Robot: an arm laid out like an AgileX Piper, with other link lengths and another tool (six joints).
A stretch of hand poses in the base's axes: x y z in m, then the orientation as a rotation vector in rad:
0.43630 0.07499 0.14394 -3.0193 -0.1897 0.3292
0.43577 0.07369 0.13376 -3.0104 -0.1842 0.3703
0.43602 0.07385 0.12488 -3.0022 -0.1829 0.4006
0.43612 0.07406 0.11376 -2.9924 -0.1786 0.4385
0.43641 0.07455 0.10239 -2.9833 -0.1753 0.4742
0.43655 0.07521 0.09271 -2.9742 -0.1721 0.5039
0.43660 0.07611 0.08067 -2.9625 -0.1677 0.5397
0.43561 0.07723 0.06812 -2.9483 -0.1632 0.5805
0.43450 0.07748 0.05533 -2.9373 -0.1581 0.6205
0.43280 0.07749 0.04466 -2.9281 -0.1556 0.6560
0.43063 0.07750 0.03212 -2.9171 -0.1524 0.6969
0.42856 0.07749 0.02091 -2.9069 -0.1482 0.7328
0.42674 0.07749 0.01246 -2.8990 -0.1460 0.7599
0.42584 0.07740 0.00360 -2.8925 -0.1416 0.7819
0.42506 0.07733 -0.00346 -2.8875 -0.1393 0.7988
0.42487 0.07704 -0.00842 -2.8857 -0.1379 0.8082
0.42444 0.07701 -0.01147 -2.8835 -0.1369 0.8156
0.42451 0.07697 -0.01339 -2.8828 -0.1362 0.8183
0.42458 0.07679 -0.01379 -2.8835 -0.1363 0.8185
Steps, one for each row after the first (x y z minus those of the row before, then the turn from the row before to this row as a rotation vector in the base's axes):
-0.00053 -0.00130 -0.01018 0.0025 0.0279 -0.0024
0.00025 0.00016 -0.00888 0.0031 0.0207 0.0000
0.00010 0.00021 -0.01112 0.0030 0.0260 -0.0017
0.00029 0.00049 -0.01137 0.0022 0.0244 -0.0010
0.00014 0.00066 -0.00968 0.0030 0.0206 -0.0013
0.00005 0.00090 -0.01204 0.0039 0.0250 -0.0019
-0.00099 0.00112 -0.01255 0.0048 0.0287 -0.0018
-0.00111 0.00025 -0.01279 0.0013 0.0277 -0.0017
-0.00170 0.00001 -0.01067 0.0003 0.0244 0.0000
-0.00217 0.00001 -0.01254 0.0002 0.0282 -0.0002
-0.00207 -0.00001 -0.01121 0.0001 0.0250 -0.0011
-0.00182 0.00000 -0.00845 0.0001 0.0188 -0.0001
-0.00090 -0.00009 -0.00886 -0.0004 0.0154 -0.0018
-0.00078 -0.00007 -0.00706 -0.0003 0.0118 -0.0006
-0.00019 -0.00029 -0.00496 -0.0011 0.0064 -0.0002
-0.00043 -0.00003 -0.00305 -0.0002 0.0052 -0.0003
0.00007 -0.00004 -0.00192 -0.0002 0.0019 -0.0003
0.00007 -0.00018 -0.00040 -0.0007 0.0000 0.0002

